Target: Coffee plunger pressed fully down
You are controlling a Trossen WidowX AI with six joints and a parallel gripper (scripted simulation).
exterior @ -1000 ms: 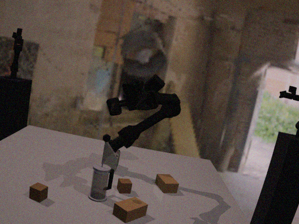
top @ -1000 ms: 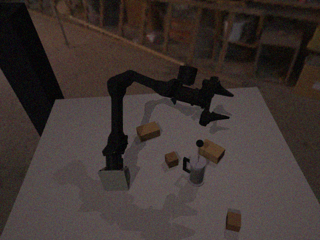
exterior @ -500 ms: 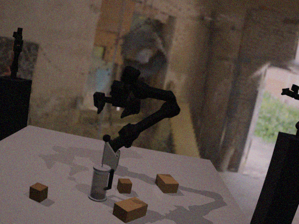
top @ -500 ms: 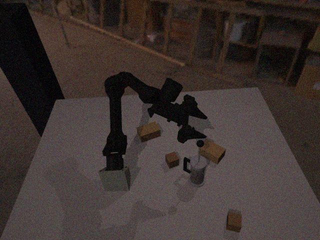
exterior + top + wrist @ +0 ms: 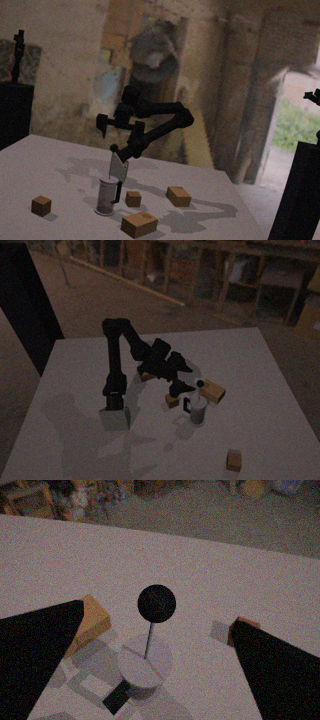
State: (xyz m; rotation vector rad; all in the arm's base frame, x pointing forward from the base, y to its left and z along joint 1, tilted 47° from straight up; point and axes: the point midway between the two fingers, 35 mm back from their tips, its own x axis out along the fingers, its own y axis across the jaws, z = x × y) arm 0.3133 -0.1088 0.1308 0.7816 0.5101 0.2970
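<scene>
Now: gripper tip 10 mm short of the coffee press, 10 mm to the right of it and 150 mm above it.
</scene>
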